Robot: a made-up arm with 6 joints. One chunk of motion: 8 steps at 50 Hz.
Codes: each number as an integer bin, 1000 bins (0 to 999) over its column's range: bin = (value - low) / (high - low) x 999, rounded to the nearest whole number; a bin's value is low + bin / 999 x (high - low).
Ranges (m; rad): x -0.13..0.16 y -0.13..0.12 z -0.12..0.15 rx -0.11..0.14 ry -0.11..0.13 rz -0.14..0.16
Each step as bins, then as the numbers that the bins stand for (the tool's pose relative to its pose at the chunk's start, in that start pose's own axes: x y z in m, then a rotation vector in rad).
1 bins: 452 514 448 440 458 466
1 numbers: 0.0012 -0.0014 0.0011 0.0001 0.0000 -0.0001
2 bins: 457 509 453 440 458 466
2 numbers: 0.0027 -0.0026 0.0024 0.0001 0.0000 -0.0001
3 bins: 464 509 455 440 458 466
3 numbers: 0.0047 -0.0026 0.0030 0.0001 0.0000 -0.0001
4 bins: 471 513 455 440 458 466
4 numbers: 0.0067 -0.0016 0.0030 0.0001 0.0000 -0.0001
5 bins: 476 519 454 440 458 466
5 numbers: 0.0082 -0.0001 0.0027 0.0001 0.0000 -0.0001
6 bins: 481 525 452 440 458 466
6 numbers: 0.0096 0.0014 0.0022 0.0001 0.0000 -0.0001
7 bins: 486 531 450 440 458 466
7 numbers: 0.0111 0.0029 0.0016 0.0001 0.0000 -0.0001
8 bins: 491 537 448 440 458 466
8 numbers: 0.0125 0.0044 0.0011 0.0001 0.0000 -0.0001
